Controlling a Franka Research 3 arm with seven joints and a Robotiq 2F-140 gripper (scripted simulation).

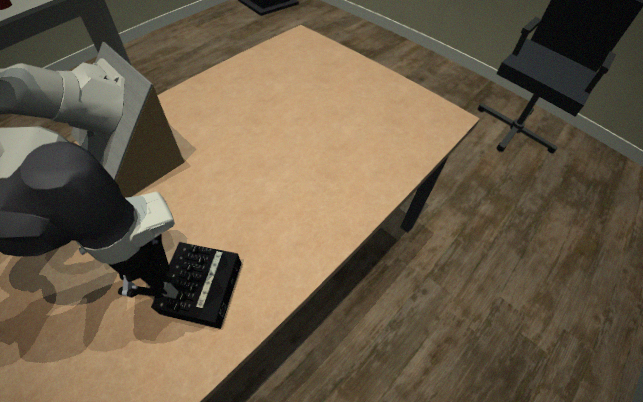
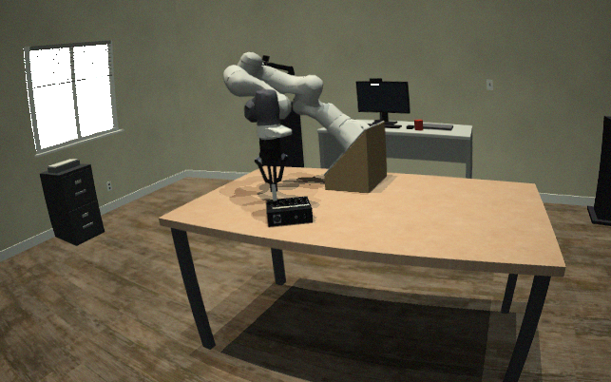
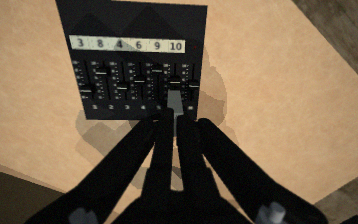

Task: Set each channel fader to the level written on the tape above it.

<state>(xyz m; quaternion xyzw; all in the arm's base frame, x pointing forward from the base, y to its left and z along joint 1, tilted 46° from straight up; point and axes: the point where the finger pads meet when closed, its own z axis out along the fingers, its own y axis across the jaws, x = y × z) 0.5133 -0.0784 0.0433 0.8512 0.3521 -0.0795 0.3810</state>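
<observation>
Now: hand 30 mm short of the master fader and 30 mm above it.
</observation>
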